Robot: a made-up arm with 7 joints. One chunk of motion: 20 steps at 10 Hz.
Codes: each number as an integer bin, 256 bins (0 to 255) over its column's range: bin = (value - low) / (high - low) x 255, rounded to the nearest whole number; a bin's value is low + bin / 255 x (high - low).
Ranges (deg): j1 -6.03..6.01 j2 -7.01..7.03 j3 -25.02..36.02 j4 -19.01..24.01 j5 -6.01..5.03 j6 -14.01..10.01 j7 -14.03..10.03
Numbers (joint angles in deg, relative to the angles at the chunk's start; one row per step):
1: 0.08 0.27 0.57 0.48 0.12 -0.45 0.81
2: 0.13 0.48 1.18 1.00 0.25 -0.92 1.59
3: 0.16 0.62 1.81 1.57 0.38 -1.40 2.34
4: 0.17 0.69 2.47 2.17 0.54 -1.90 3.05
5: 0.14 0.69 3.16 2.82 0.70 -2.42 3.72
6: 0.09 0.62 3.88 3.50 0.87 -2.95 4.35
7: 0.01 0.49 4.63 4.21 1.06 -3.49 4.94
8: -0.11 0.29 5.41 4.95 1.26 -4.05 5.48
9: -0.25 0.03 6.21 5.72 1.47 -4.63 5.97
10: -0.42 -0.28 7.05 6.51 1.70 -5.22 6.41
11: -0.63 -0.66 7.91 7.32 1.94 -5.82 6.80
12: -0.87 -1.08 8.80 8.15 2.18 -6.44 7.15
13: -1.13 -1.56 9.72 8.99 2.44 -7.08 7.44
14: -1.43 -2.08 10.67 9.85 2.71 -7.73 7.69
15: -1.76 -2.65 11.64 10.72 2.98 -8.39 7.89
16: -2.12 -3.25 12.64 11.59 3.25 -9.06 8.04
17: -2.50 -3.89 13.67 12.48 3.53 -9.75 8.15
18: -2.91 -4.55 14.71 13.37 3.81 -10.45 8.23
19: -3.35 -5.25 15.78 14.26 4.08 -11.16 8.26
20: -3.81 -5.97 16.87 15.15 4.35 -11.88 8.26
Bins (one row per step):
1: 129 132 107 116 142 144 157
2: 130 136 109 119 145 139 166
3: 131 139 112 122 148 134 173
4: 131 140 115 126 151 129 181
5: 131 140 118 129 155 123 188
6: 130 139 121 133 159 117 195
7: 128 136 124 138 163 112 201
8: 125 133 127 142 168 106 207
9: 122 128 130 147 173 100 212
10: 119 122 134 151 178 93 217
11: 114 115 138 156 184 87 221
12: 109 108 141 161 189 80 224
13: 104 99 145 166 195 74 228
14: 97 90 149 171 201 67 230
15: 90 79 153 176 208 60 232
16: 83 68 157 181 214 53 234
17: 75 57 162 187 220 45 235
18: 66 45 166 192 227 38 236
19: 57 32 170 197 233 30 236
20: 47 19 175 202 239 23 236

